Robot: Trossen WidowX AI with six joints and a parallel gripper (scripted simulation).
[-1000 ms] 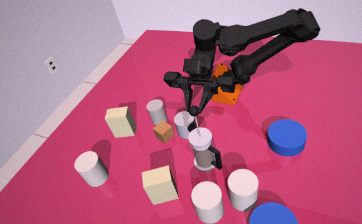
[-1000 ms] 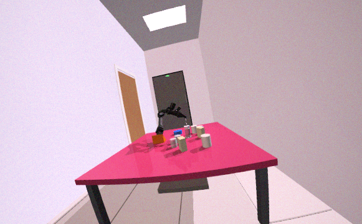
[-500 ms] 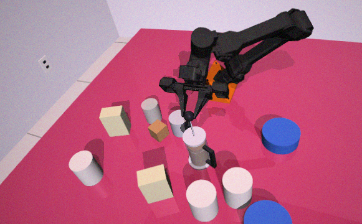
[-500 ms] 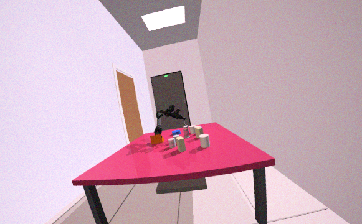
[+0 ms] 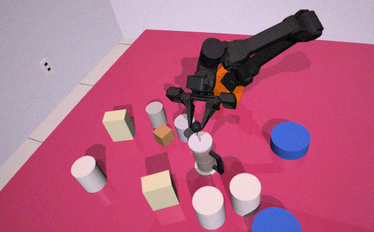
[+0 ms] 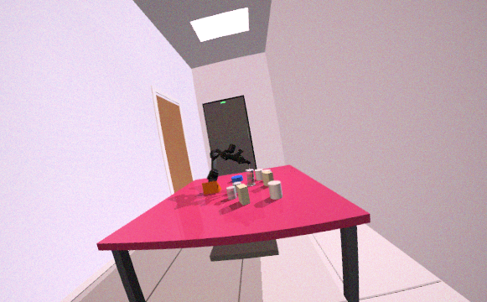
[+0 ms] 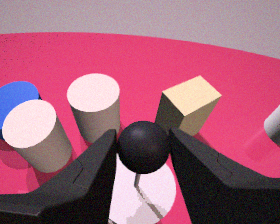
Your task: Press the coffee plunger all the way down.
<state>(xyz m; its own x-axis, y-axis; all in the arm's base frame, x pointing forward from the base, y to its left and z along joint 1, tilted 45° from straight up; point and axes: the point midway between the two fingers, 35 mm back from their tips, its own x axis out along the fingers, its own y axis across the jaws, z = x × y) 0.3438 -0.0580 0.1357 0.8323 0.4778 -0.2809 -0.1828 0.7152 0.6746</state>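
The coffee press lies 1 cm behind my gripper tip, 1 cm to the left of it and 10 cm below it. Also, from my gripper tip: grey cup: 12 cm behind, 12 cm to the right, 17 cm below; orange cube: 7 cm behind, 19 cm to the right, 18 cm below.
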